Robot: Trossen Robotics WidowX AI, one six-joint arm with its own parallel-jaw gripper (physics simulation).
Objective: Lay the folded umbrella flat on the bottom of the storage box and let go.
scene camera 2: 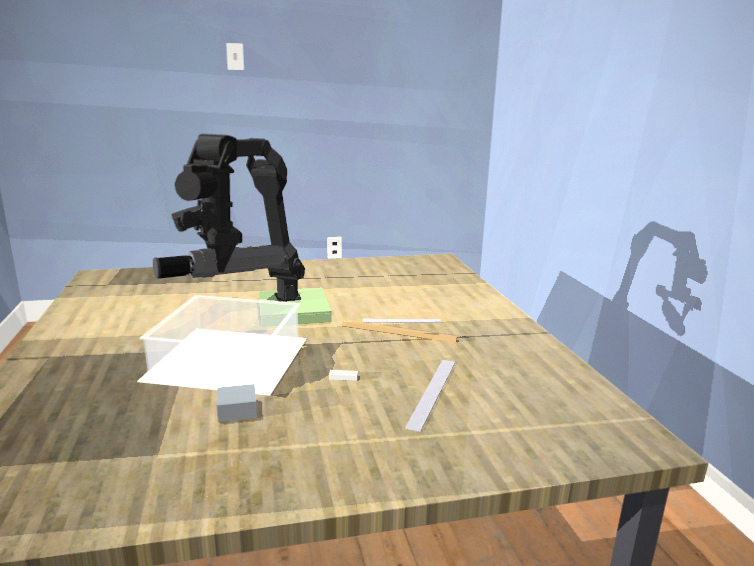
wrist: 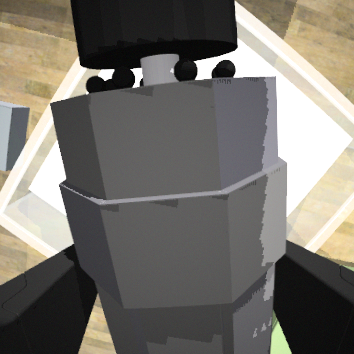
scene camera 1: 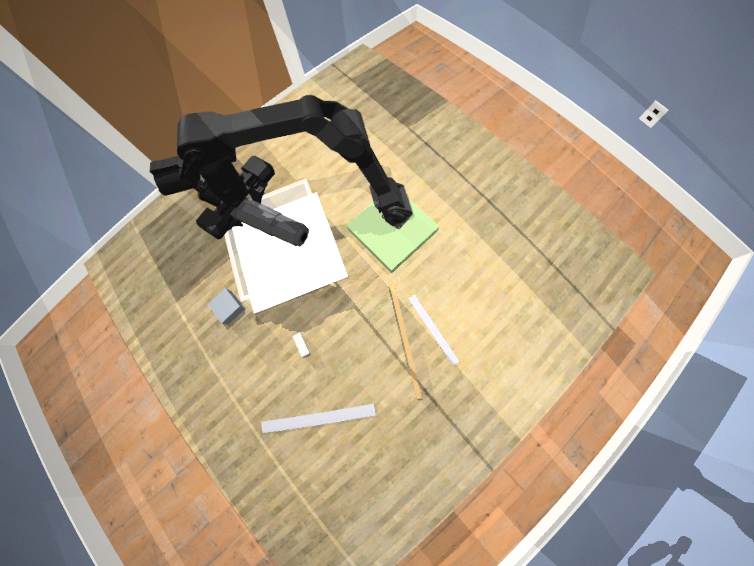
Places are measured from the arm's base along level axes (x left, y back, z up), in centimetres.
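Where they show: gripper, fingertip midpoint: (scene camera 2: 217, 269) (wrist: 179, 243) (scene camera 1: 249, 215); arm's base, origin of the base link: (scene camera 2: 287, 296) (scene camera 1: 397, 215).
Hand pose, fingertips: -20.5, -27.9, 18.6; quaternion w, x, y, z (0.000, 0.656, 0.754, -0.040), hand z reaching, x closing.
Note:
Things, the pixels of their top centre, and the offset from my fingertips, as dx, dy, dz.
- grey body, middle of its top: (scene camera 2: 220, 247) (scene camera 1: 245, 206) +1.0, +0.5, +4.6
- grey block, middle of its top: (scene camera 2: 236, 394) (scene camera 1: 223, 305) +0.2, -22.3, -18.3
- small white block, middle of its top: (scene camera 2: 343, 372) (scene camera 1: 300, 344) +23.5, -15.9, -20.7
- orange stick, middle of its top: (scene camera 2: 398, 328) (scene camera 1: 405, 340) +43.7, +2.7, -20.7
The folded umbrella, with a grey body (scene camera 1: 277, 225) (scene camera 2: 204, 261) (wrist: 165, 145) and black handle, is roughly level above the storage box. My gripper (scene camera 1: 236, 208) (scene camera 2: 224, 257) (wrist: 179, 243) is shut on its grey body; the black fingers show on both sides in the wrist view. The storage box (scene camera 1: 237, 271) (scene camera 2: 167, 319) (wrist: 37, 145) has pale see-through walls. A flat white panel (scene camera 1: 292, 268) (scene camera 2: 225, 359) (wrist: 310, 135) lies across the box area; I cannot tell whether it is the box's bottom. The umbrella hides part of the box in the wrist view.
A green block (scene camera 1: 392, 249) (scene camera 2: 316, 307) is under the arm's base. A grey block (scene camera 1: 225, 304) (scene camera 2: 237, 403) (wrist: 11, 135) and small white block (scene camera 1: 301, 344) (scene camera 2: 344, 375) lie near the box. An orange stick (scene camera 1: 405, 341) and two pale strips (scene camera 1: 433, 330) (scene camera 1: 317, 418) lie farther off.

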